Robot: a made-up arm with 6 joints.
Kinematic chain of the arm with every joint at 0, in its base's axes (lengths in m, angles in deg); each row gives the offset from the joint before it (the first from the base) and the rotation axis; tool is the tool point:
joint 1: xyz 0 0 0.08 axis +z
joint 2: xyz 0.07 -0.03 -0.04 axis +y
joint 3: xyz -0.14 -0.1 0 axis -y
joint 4: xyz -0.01 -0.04 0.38 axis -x
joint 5: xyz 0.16 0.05 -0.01 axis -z
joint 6: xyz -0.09 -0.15 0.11 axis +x
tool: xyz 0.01 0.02 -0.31
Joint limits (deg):
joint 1: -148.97..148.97
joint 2: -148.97..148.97
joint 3: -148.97..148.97
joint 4: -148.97..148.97
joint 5: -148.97..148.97
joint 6: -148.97..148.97
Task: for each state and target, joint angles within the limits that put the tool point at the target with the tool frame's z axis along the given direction. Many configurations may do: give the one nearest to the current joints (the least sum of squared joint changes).
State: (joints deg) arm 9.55 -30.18 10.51 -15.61 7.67 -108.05
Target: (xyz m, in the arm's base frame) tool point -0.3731 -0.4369 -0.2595 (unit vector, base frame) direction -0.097 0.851 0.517
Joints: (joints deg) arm -10.85 -87.34 2.62 -32.76 32.03 -103.13
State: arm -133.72 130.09 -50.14 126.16 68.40 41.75
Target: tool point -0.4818 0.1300 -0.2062 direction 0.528 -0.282 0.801
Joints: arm -147.14 94.51 -30.55 142.60 90.96 29.27
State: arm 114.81 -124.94 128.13 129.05 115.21 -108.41
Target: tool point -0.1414 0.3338 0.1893 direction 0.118 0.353 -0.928
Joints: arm 131.72 -134.53 123.34 140.83 89.14 -119.70
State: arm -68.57 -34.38 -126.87 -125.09 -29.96 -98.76
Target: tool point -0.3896 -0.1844 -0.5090 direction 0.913 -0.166 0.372
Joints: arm -56.03 -41.31 -148.97 -111.46 -67.66 -143.43
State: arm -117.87 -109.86 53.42 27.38 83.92 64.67
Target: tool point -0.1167 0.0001 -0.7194 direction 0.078 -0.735 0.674
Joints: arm -127.43 -122.94 79.27 16.39 128.93 105.10
